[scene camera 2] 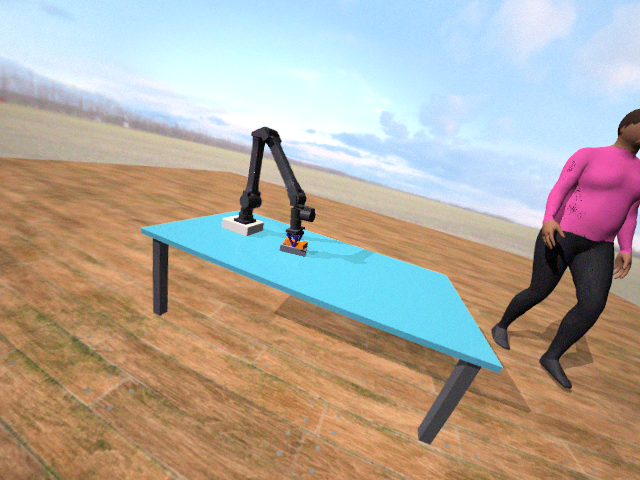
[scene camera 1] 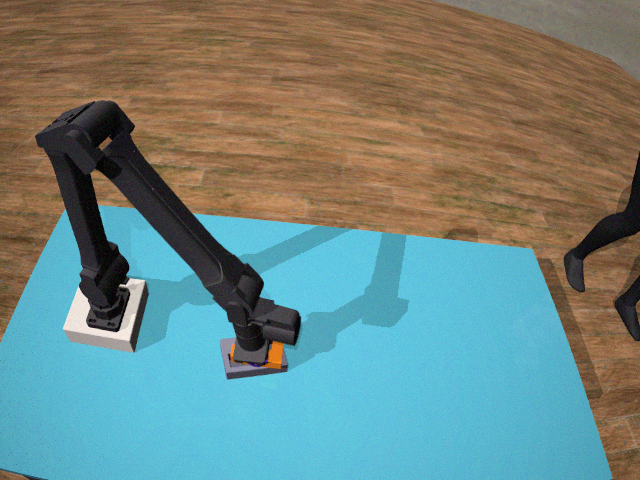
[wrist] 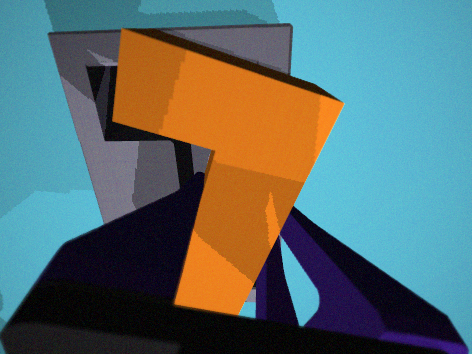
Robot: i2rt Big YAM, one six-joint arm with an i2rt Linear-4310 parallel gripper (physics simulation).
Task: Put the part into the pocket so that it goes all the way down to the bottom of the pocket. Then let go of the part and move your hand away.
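Places are measured from the arm's base along level axes (x back, y right, z up), in millimetres.
Pixels of known places: gripper, between the fingertips: (scene camera 2: 294, 246) (scene camera 1: 257, 359) (wrist: 233, 192); arm's base, origin of its link: (scene camera 2: 245, 221) (scene camera 1: 109, 309).
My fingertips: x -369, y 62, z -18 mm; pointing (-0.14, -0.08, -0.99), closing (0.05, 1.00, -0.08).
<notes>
For each thing: its top centre in the pictures, then the offset to it from my fingertips. Level surfaces: height alone.
- orange L-shaped part, centre of its top: (wrist: 187, 233) (scene camera 1: 257, 346) (scene camera 2: 296, 239) dx +1, dy -14, dz +34 mm
- grey block with the pocket, centre of its top: (wrist: 186, 198) (scene camera 1: 253, 351) (scene camera 2: 294, 244) dx +10, dy -20, dz -2 mm
- blue table, height of its surface: dz -38 mm
The orange L-shaped part (scene camera 1: 276, 355) (scene camera 2: 302, 244) (wrist: 250, 115) is between my fingers. My gripper (scene camera 2: 294, 240) is shut on it; in the wrist view the dark purple fingers stand on both sides of its long leg. The grey block with the pocket (scene camera 1: 235, 372) (scene camera 2: 293, 251) (wrist: 75, 100) lies under the part. In the wrist view the part is turned relative to the block, and its upper right corner reaches past the block's right edge. Dark pocket opening shows at the left, beside and below the short leg. The part covers most of the pocket, and its underside is hidden.
The arm's white base block (scene camera 1: 131, 315) (scene camera 2: 237, 226) stands on the blue table (scene camera 1: 439, 361) (scene camera 2: 382, 294), left of the grey block in both scene views. A person in a pink top (scene camera 2: 599, 191) stands on the wooden floor beyond the table's right end.
</notes>
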